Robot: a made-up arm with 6 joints.
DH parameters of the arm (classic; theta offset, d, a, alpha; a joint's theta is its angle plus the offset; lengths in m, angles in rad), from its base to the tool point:
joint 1: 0 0.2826 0 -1.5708
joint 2: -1.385 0 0.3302 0
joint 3: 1.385 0 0.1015 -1.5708
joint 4: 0 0.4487 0 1.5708
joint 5: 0 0 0.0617 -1.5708
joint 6: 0 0.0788 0 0
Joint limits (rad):
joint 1: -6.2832..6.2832
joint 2: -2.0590..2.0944
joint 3: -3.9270..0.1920
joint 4: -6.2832..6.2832
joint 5: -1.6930..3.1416
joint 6: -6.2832..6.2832
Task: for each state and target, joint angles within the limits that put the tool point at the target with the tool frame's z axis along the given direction. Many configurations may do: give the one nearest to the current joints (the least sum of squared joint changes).
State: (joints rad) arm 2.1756 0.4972 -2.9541 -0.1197 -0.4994 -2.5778
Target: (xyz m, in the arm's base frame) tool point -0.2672 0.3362 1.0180 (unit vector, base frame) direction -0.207 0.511 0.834
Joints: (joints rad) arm 2.3415 0.2158 -2.4004 0.4915 -0.4552 -2.5778
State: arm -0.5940 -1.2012 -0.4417 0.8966 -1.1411 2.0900
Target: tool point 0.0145 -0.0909 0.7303 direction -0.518 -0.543 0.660
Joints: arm -0.6520 -1.1479 -0.6981 0.8483 -1.4704 2.0900
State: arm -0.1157 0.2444 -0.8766 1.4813 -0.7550 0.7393
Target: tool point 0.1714 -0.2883 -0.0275 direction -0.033 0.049 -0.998
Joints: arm -0.8575 0.6408 -0.5841 1.3075 0.0074 0.7393
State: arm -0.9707 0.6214 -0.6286 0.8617 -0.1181 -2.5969
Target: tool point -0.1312 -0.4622 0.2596 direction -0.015 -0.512 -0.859
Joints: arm -1.7775 -0.0318 -0.6009 0.7283 0.1362 -2.5969
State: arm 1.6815 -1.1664 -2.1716 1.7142 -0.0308 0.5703
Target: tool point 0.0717 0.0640 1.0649 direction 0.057 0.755 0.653
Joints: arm 1.0083 -0.6974 -1.7701 1.2568 0.3820 0.5703
